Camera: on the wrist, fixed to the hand. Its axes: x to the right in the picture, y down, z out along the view.
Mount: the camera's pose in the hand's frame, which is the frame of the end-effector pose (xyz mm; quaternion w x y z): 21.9 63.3 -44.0 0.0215 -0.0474 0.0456 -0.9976
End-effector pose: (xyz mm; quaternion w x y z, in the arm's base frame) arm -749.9 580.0 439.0 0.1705 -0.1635 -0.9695 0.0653
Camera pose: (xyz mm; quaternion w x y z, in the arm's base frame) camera -735.2 649.9 475.3 0.1053 0.9526 -0.1793 -0.2221
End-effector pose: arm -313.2 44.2 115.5 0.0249 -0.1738 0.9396 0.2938
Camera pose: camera -352.9 61.2 183.0 0.2425 -0.9557 -0.1660 0.0181
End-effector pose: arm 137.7 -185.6 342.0 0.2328 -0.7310 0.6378 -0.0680
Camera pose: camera 67.1 -222.8 349.5 0.1266 0.6599 0.7017 0.2368
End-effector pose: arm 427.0 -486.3 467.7 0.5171 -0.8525 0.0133 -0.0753
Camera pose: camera 445.9 -556.6 434.2 0.1050 0.0527 0.8230 0.5557
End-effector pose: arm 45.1 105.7 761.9 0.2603 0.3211 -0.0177 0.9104
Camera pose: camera -25.4 69.9 748.5 0.9298 -0.0293 0.2887 -0.2263
